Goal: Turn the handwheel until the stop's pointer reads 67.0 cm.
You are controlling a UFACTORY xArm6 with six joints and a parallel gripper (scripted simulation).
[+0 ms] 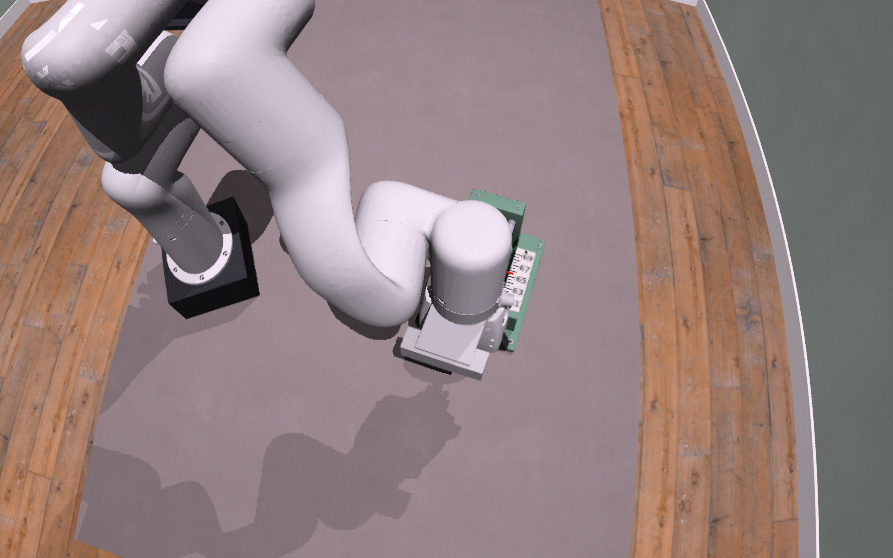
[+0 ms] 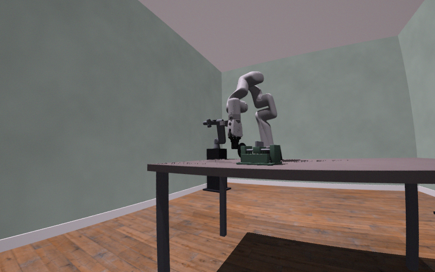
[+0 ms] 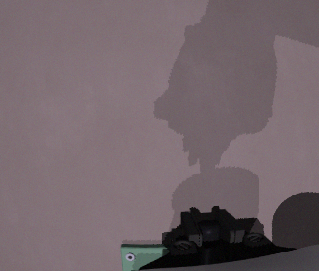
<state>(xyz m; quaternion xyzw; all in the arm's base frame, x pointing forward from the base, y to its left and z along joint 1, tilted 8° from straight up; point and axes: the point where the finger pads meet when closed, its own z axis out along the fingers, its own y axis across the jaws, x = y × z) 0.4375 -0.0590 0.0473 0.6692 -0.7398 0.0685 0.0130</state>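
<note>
My gripper is now 20 mm to the right of the black handwheel and 10 mm above it. Also, from my hand: stop block: 10 mm ahead, 150 mm to the left, 10 mm below.
</note>
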